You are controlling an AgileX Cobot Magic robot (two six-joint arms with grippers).
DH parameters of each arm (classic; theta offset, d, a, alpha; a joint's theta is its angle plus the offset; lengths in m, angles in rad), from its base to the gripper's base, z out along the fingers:
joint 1: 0 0.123 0 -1.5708
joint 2: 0.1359 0 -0.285 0
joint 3: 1.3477 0 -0.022 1.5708
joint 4: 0 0.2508 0 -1.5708
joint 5: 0 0 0.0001 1.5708
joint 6: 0 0.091 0 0
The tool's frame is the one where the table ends.
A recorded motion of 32 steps. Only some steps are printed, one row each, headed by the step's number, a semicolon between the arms.
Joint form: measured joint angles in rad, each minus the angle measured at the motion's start. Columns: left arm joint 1, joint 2, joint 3, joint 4, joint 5, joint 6; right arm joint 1, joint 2, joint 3, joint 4, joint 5, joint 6.
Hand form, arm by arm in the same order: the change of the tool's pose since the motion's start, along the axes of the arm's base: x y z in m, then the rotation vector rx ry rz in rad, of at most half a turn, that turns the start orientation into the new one. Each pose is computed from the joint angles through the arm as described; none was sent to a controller.
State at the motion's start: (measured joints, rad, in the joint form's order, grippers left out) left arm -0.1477 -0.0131 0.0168 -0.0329 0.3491 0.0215; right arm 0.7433 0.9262 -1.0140 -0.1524 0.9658 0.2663
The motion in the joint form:
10: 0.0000 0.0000 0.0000 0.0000 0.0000 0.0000; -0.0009 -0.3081 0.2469 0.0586 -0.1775 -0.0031
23: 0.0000 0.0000 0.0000 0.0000 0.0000 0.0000; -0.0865 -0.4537 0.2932 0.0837 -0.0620 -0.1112
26: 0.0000 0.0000 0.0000 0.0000 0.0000 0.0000; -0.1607 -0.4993 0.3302 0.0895 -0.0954 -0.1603
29: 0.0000 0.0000 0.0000 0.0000 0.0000 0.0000; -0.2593 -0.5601 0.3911 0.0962 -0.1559 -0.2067
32: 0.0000 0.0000 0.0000 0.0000 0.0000 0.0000; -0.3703 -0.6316 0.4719 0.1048 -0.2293 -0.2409
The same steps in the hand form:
10: 0.0000 0.0000 0.0000 0.0000 0.0000 0.0000; -0.0476 -0.0366 -0.0227 0.1975 -0.1405 0.0343
23: 0.0000 0.0000 0.0000 0.0000 0.0000 0.0000; -0.0712 -0.0651 -0.0330 0.1311 -0.1668 0.0111
26: 0.0000 0.0000 0.0000 0.0000 0.0000 0.0000; -0.0738 -0.0726 -0.0386 0.1197 -0.2232 -0.0294
29: 0.0000 0.0000 0.0000 0.0000 0.0000 0.0000; -0.0766 -0.0807 -0.0488 0.1117 -0.2956 -0.0958
32: 0.0000 0.0000 0.0000 0.0000 0.0000 0.0000; -0.0798 -0.0883 -0.0638 0.1058 -0.3676 -0.1823

